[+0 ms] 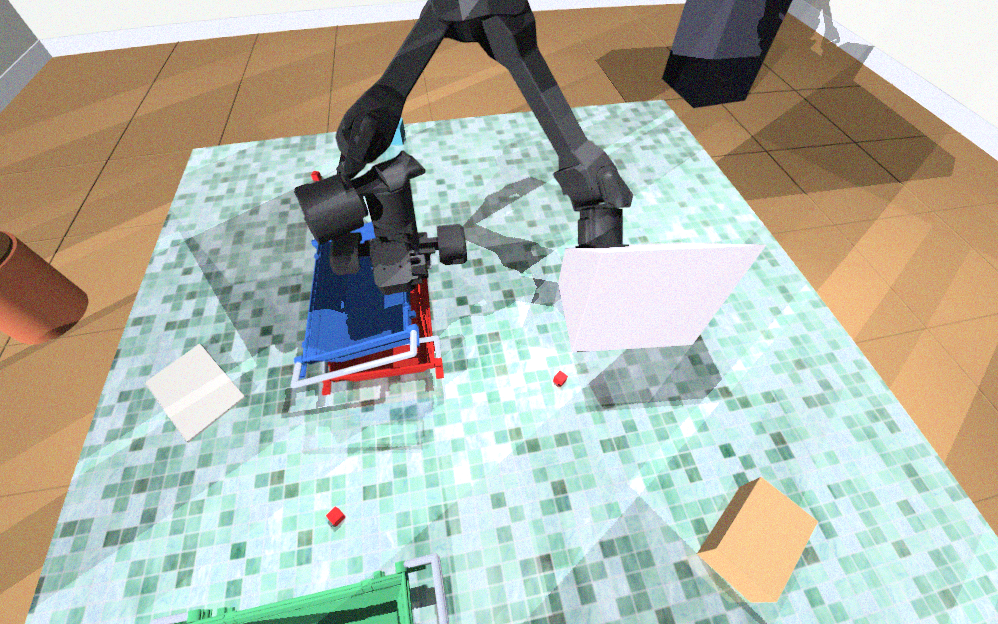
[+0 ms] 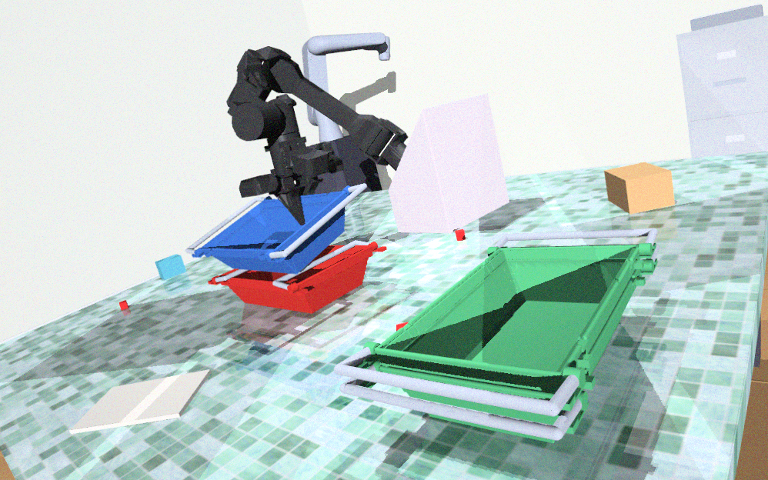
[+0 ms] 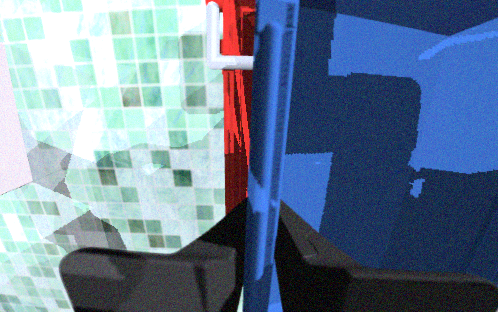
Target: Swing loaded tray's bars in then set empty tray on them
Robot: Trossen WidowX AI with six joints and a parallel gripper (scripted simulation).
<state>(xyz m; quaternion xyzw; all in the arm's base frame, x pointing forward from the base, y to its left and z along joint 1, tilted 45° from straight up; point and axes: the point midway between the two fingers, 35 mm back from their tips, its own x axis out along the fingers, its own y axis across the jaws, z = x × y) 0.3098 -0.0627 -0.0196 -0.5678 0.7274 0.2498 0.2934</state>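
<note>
My gripper tip is now 7 cm short of the blue tray, 1 cm to the left of it and 1 cm below it. Round my gripper tip: tan box: 48 cm to the left, 36 cm behind, 8 cm below; then flat white plate: 38 cm ahead, 11 cm below, 3 cm to the left; then cyan cube: 58 cm to the right, 9 cm below, 4 cm behind.
</note>
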